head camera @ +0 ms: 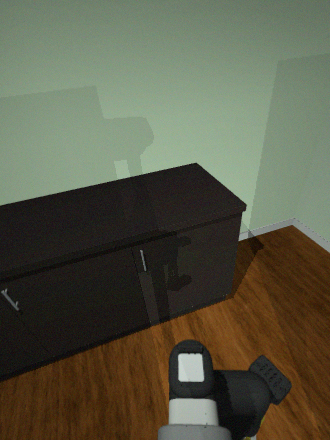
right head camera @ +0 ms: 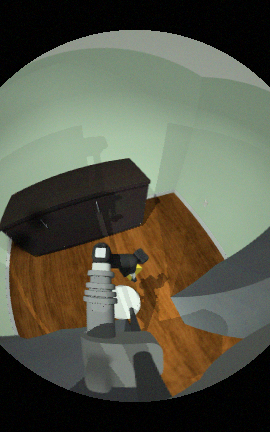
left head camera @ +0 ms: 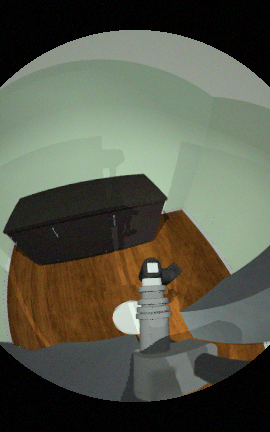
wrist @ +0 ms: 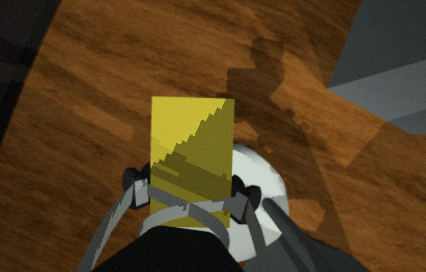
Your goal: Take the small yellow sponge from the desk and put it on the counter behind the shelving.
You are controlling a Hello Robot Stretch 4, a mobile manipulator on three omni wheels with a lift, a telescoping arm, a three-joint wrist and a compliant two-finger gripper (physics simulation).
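Seen in the pictures: gripper, fingertip midpoint: (right head camera: 129,274) (wrist: 192,183); robot's base at its link origin: (right head camera: 122,301) (left head camera: 131,316).
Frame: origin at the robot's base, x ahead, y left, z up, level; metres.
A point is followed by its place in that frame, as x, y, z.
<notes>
The yellow sponge (wrist: 192,145) {0.250, -0.117, 0.834} (right head camera: 136,271) {0.231, -0.131, 0.834} is held between the two fingertips of my gripper (wrist: 192,183) {0.224, -0.088, 0.787}; in the wrist view it stands out beyond them, over the wooden floor. The gripper is shut on it. In the head camera view the wrist hides nearly all of the sponge. The dark counter (head camera: 160,200) {1.139, 0.119, 0.882} (left head camera: 95,195) {1.019, 0.403, 0.882} (right head camera: 82,187) {0.952, 0.339, 0.882} stands against the green wall, ahead and to the left of the arm. The gripper is apart from it, on the near side of its front. The desk cannot be made out for certain.
Large grey panels (left head camera: 235,317) {-0.138, -0.654, 0.845} (right head camera: 225,310) {-0.151, -0.659, 0.892} (wrist: 395,65) {0.001, -0.615, 0.388} stand at the right, near the arm. Another grey surface (left head camera: 65,370) lies at the lower left. The round white base (wrist: 270,185) {-0.041, -0.149, 0.185} (left head camera: 126,317) {-0.001, 0.057, 0.187} is below the arm. A wall corner is right of the counter.
</notes>
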